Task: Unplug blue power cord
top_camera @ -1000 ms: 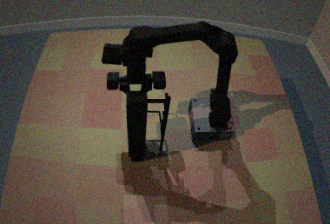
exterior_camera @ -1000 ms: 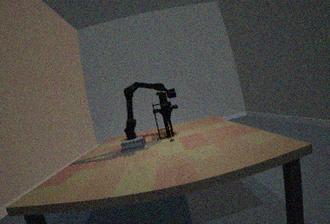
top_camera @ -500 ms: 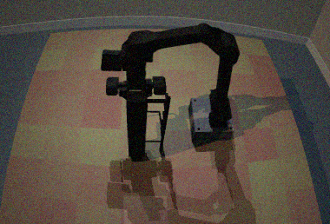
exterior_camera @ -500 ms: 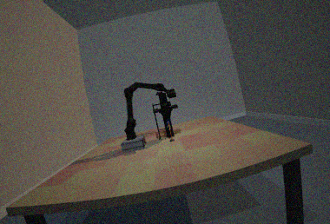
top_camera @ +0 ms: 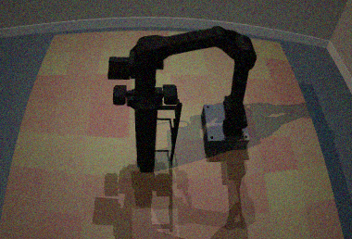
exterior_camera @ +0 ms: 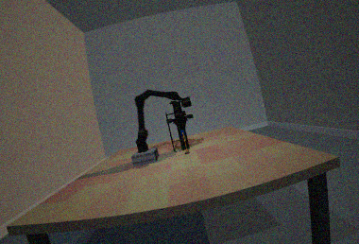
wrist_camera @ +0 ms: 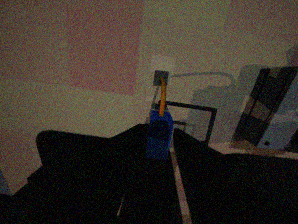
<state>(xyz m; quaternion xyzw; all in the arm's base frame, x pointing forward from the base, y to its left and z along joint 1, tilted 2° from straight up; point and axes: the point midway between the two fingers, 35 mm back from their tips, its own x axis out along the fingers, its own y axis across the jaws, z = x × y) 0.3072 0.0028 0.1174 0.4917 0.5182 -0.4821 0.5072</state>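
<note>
Now: the blue plug 3 cm to the left of my gripper tip and 1 cm behind it. From my gripper tip the other things lie so: black upright block (13 cm to the left, 2 cm above, 1 cm behind).
</note>
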